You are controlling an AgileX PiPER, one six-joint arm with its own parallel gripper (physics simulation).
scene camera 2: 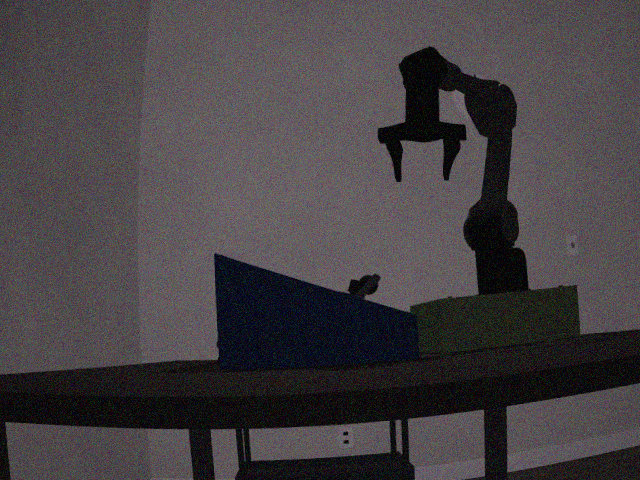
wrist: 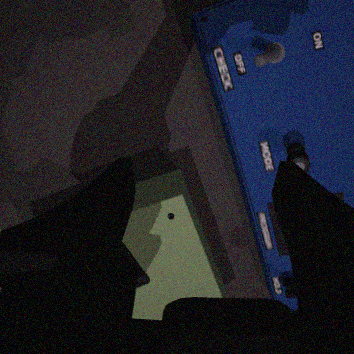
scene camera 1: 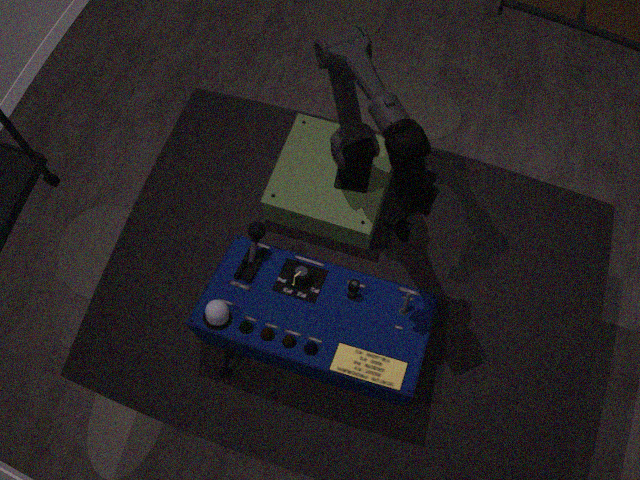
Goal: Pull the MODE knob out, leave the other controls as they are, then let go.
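The MODE knob point(scene camera 1: 353, 287) point(wrist: 298, 154) is a small dark knob with a lighter top, standing on the blue sloped panel point(scene camera 1: 320, 315) point(scene camera 2: 310, 325) point(wrist: 320, 100). In the wrist view it shows beside its MODE label, and the right finger's tip partly overlaps it. I cannot tell how far out it stands. My gripper point(scene camera 2: 422, 180) point(wrist: 204, 175) is open with nothing between its fingers. It hangs high above the table, fingers down, off the panel's base-side edge. In scene camera 1 its fingertips are mostly hidden in the dark.
The panel also bears a toggle switch point(scene camera 1: 407, 303) point(wrist: 273, 52) at OFF, a rotary dial point(scene camera 1: 299, 272), a ball-topped lever point(scene camera 1: 255, 231), a white dome point(scene camera 1: 217, 312), several small buttons and a yellow label point(scene camera 1: 369, 365). The green base block point(scene camera 1: 305, 175) point(scene camera 2: 496, 320) point(wrist: 187, 250) stands beside it.
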